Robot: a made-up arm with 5 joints. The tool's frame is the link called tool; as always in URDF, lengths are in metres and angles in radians. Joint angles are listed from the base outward.
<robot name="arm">
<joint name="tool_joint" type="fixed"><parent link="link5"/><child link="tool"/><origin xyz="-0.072 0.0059 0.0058" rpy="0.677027 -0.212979 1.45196"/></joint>
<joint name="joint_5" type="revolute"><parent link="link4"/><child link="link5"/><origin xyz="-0.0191 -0.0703 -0.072" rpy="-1.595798 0.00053 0.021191"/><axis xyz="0 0 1"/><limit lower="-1.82" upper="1.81"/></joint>
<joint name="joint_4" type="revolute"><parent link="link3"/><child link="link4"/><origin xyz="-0.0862 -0.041 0.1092" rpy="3.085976 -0.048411 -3.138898"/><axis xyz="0 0 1"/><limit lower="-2.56" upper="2.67"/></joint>
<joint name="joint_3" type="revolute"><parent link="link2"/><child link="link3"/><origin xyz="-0.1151 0.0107 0.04" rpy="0.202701 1.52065 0"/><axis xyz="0 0 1"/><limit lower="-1.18" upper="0.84"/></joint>
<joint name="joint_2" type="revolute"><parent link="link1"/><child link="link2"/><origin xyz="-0.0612 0.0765 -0.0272" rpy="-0.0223 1.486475 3.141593"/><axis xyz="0 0 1"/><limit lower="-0.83" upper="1.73"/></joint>
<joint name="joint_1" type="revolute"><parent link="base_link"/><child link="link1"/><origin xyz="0.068 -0.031 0.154" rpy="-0.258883 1.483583 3.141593"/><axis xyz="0 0 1"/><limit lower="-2.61" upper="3.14"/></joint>
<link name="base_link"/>
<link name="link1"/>
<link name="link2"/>
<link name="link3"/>
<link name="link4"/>
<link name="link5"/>
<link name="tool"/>
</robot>
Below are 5 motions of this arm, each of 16 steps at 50 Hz.
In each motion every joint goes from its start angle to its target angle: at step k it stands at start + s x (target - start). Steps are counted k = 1, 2, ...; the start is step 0. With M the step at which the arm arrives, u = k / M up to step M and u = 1 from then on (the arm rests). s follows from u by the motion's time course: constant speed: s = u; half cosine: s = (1 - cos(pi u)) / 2; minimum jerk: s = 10 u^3 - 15 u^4 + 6 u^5.
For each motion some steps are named. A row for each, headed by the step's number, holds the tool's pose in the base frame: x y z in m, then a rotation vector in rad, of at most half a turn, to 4 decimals.
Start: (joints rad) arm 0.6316 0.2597 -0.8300 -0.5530 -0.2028
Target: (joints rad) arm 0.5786 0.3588 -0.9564 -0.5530 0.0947
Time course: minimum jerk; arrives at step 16
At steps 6, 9, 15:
6: 0.1895 -0.0367 0.3391 -1.7815 -0.6128 0.4375
9: 0.1844 -0.0387 0.3375 -1.8155 -0.5130 0.4710
15: 0.1783 -0.0407 0.3364 -1.8534 -0.4025 0.5034

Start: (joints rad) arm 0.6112 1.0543 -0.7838 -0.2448 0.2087
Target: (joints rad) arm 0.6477 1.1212 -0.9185 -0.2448 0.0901
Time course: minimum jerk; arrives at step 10
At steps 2, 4, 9, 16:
2: 0.1933 0.0137 0.3328 -1.9146 -0.6131 1.2455
4: 0.1920 0.0202 0.3324 -1.9319 -0.6759 1.2636
9: 0.1876 0.0373 0.3306 -1.9673 -0.8427 1.3157
16: 0.1876 0.0376 0.3306 -1.9677 -0.8449 1.3164

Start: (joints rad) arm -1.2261 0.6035 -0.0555 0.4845 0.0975
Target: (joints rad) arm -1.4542 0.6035 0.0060 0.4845 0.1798
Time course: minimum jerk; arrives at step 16
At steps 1, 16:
1: 0.2381 -0.2080 0.0070 -0.1874 -0.4457 0.3789
16: 0.2190 -0.1667 -0.0420 0.0895 -0.3741 0.3872

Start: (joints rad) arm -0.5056 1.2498 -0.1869 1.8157 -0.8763
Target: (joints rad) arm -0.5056 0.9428 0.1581 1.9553 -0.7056
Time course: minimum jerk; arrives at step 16
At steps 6, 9, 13, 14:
6: 0.2740 -0.1528 0.3785 -1.6454 -2.4303 0.3922
9: 0.2944 -0.1703 0.3583 -1.6848 -2.2326 0.4242
13: 0.3096 -0.1895 0.3358 -1.7142 -2.0378 0.4464
14: 0.3108 -0.1915 0.3335 -1.7166 -2.0188 0.4480

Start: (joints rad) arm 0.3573 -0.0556 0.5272 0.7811 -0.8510
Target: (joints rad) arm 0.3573 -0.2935 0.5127 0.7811 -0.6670
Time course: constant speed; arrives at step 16
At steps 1, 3, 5, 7, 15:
1: 0.2271 -0.2167 0.3515 -1.4944 -1.1373 -0.0174
3: 0.2209 -0.2208 0.3513 -1.5138 -1.0989 -0.0407
5: 0.2145 -0.2245 0.3510 -1.5320 -1.0602 -0.0642
7: 0.2080 -0.2281 0.3506 -1.5491 -1.0211 -0.0880
15: 0.1808 -0.2400 0.3486 -1.6055 -0.8618 -0.1855

